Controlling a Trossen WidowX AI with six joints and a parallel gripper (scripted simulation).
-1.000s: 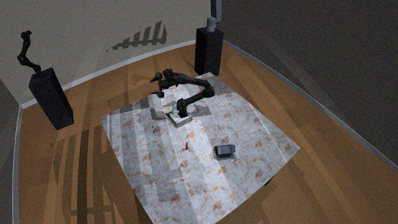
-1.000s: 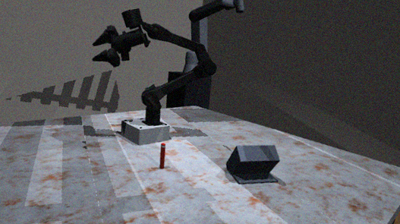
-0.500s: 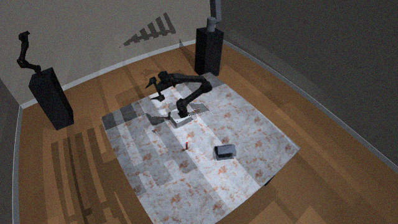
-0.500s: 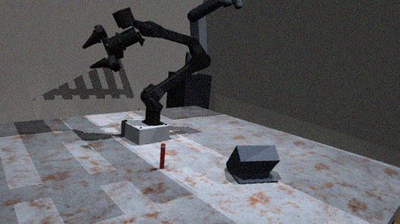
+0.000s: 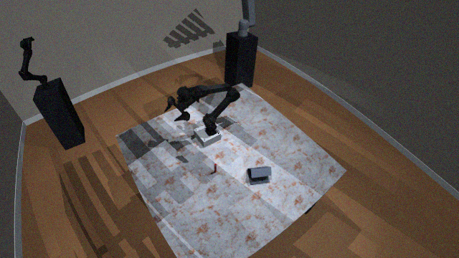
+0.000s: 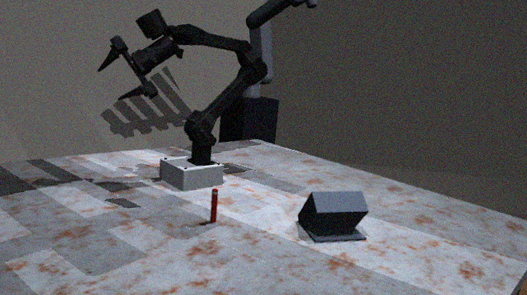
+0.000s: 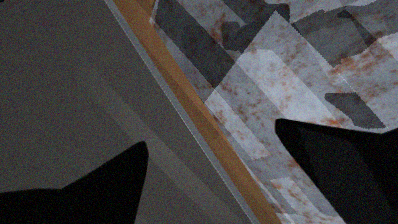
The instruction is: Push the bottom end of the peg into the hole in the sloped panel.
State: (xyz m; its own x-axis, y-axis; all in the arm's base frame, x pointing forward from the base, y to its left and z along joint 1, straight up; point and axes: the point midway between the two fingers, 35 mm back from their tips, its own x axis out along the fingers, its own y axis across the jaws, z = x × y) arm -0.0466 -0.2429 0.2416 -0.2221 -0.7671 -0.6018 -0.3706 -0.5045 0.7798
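My gripper tip is now 330 mm short of the red round peg, 150 mm to the right of it and 230 mm above it. The rest, counted from my gripper tip: dark sloped panel: 500 mm ahead, 380 mm to the left, 240 mm below.
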